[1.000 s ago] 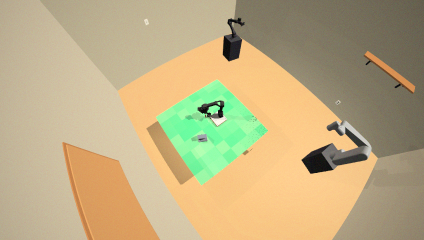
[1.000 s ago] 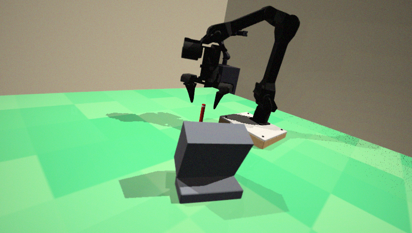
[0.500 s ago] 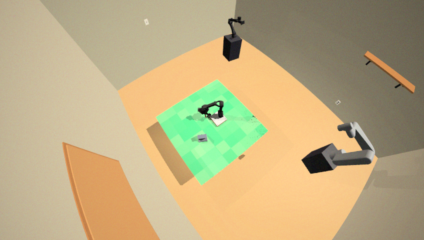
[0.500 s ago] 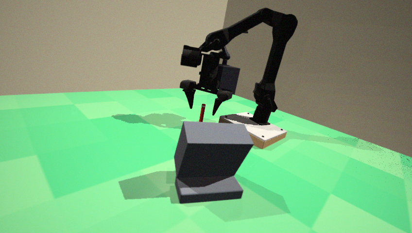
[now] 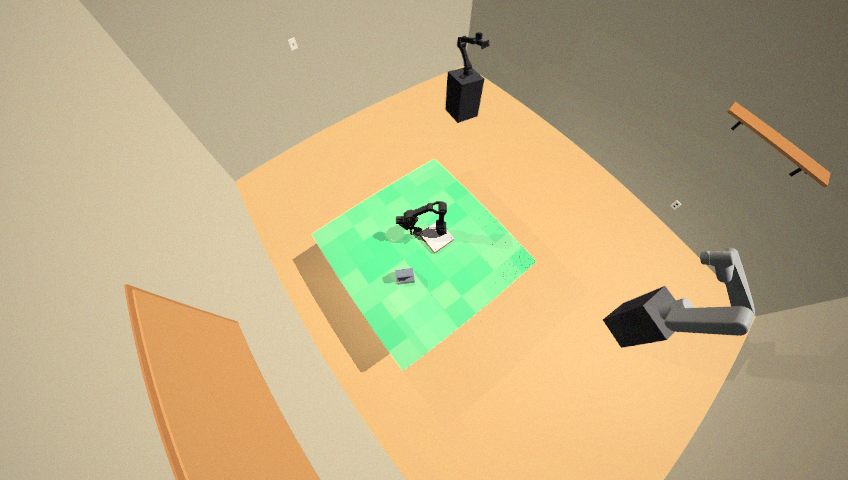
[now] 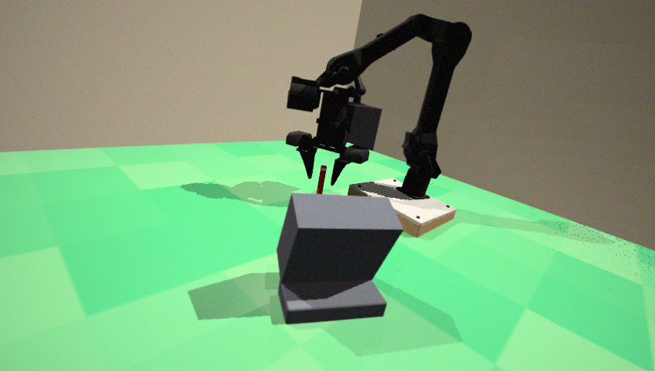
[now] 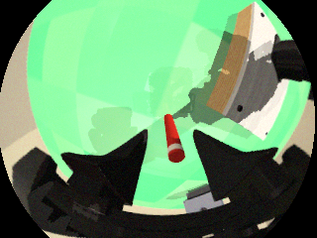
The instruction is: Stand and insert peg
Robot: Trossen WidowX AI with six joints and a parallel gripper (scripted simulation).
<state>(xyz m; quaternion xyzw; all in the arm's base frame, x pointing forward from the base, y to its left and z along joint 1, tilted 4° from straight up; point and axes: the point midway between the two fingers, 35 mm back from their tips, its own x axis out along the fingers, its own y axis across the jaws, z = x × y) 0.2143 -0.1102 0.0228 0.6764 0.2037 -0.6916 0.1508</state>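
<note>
Now: gripper tip 20 cm short of the sloped panel, 29 cm to the right of it and 4 cm below it. Also, from my gripper tip: red peg: 2 cm above.
</note>
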